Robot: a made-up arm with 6 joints. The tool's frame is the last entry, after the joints.
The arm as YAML. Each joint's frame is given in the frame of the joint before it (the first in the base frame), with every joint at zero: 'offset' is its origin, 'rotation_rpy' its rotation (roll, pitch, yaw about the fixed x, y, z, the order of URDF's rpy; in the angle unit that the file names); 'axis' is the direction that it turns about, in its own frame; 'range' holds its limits. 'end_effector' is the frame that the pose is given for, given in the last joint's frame.
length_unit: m
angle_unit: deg
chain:
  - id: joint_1
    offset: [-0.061, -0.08, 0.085]
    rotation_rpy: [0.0, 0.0, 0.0]
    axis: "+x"
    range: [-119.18, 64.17]
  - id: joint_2
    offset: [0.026, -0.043, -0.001]
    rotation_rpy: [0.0, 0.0, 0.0]
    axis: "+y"
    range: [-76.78, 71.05]
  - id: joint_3
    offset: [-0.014, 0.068, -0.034]
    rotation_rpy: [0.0, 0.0, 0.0]
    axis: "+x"
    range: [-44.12, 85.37]
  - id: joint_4
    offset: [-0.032, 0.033, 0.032]
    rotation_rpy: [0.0, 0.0, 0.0]
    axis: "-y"
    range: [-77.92, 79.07]
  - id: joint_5
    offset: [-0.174, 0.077, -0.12]
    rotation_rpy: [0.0, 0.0, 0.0]
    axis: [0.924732, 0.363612, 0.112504]
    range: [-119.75, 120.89]
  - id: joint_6
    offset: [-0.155, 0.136, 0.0]
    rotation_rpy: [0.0, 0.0, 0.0]
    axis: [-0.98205, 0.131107, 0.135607]
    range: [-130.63, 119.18]
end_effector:
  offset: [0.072, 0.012, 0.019]
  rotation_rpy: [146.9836, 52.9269, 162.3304]
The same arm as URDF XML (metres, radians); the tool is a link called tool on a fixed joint. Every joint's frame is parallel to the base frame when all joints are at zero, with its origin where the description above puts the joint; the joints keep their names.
<robot name="arm">
  <joint name="tool_fixed" type="fixed">
    <parent link="link6"/>
    <child link="tool"/>
    <origin xyz="0.072 0.012 0.019" rpy="2.5653 0.9237 2.8332"/>
  </joint>
  <joint name="joint_6" type="revolute">
    <parent link="link5"/>
    <child link="link6"/>
    <origin xyz="-0.155 0.136 0" rpy="0 0 0"/>
    <axis xyz="-0.98205 0.131107 0.135607"/>
    <limit lower="-2.2799" upper="2.0801"/>
  </joint>
  <joint name="joint_5" type="revolute">
    <parent link="link4"/>
    <child link="link5"/>
    <origin xyz="-0.174 0.077 -0.12" rpy="0 0 0"/>
    <axis xyz="0.924732 0.363612 0.112504"/>
    <limit lower="-2.09" upper="2.1099"/>
  </joint>
  <joint name="joint_4" type="revolute">
    <parent link="link3"/>
    <child link="link4"/>
    <origin xyz="-0.032 0.033 0.032" rpy="0 0 0"/>
    <axis xyz="0 -1 0"/>
    <limit lower="-1.36" upper="1.38"/>
  </joint>
  <joint name="joint_3" type="revolute">
    <parent link="link2"/>
    <child link="link3"/>
    <origin xyz="-0.014 0.068 -0.034" rpy="0 0 0"/>
    <axis xyz="1 0 0"/>
    <limit lower="-0.77" upper="1.49"/>
  </joint>
  <joint name="joint_2" type="revolute">
    <parent link="link1"/>
    <child link="link2"/>
    <origin xyz="0.026 -0.043 -0.001" rpy="0 0 0"/>
    <axis xyz="0 1 0"/>
    <limit lower="-1.3401" upper="1.2401"/>
  </joint>
  <joint name="joint_1" type="revolute">
    <parent link="base"/>
    <child link="link1"/>
    <origin xyz="-0.061 -0.08 0.085" rpy="0 0 0"/>
    <axis xyz="1 0 0"/>
    <limit lower="-2.0801" upper="1.12"/>
  </joint>
  <link name="base"/>
  <link name="link1"/>
  <link name="link2"/>
  <link name="link3"/>
  <link name="link4"/>
  <link name="link5"/>
  <link name="link6"/>
  <link name="tool"/>
</robot>

